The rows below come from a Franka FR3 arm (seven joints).
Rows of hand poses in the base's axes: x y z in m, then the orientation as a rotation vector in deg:
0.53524, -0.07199, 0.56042, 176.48, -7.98, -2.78
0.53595, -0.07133, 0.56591, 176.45, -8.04, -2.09
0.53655, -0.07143, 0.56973, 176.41, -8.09, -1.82
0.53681, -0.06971, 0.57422, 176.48, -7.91, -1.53
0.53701, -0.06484, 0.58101, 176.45, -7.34, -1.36
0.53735, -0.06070, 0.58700, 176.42, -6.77, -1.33
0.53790, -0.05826, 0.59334, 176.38, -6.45, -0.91
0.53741, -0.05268, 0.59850, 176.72, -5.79, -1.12
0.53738, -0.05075, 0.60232, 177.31, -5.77, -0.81
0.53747, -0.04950, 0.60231, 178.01, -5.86, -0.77
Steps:
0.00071, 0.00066, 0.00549, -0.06, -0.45, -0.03
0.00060, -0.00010, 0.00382, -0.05, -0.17, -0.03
0.00026, 0.00172, 0.00449, 0.05, -0.19, 0.12
0.00020, 0.00487, 0.00679, -0.06, -0.10, 0.37
0.00034, 0.00414, 0.00599, -0.05, -0.01, 0.37
0.00055, 0.00244, 0.00634, -0.06, -0.26, 0.22
-0.00049, 0.00558, 0.00516, 0.33, 0.14, 0.43
-0.00003, 0.00193, 0.00382, 0.58, -0.22, 0.03
0.00009, 0.00125, -0.00001, 0.70, -0.05, -0.05

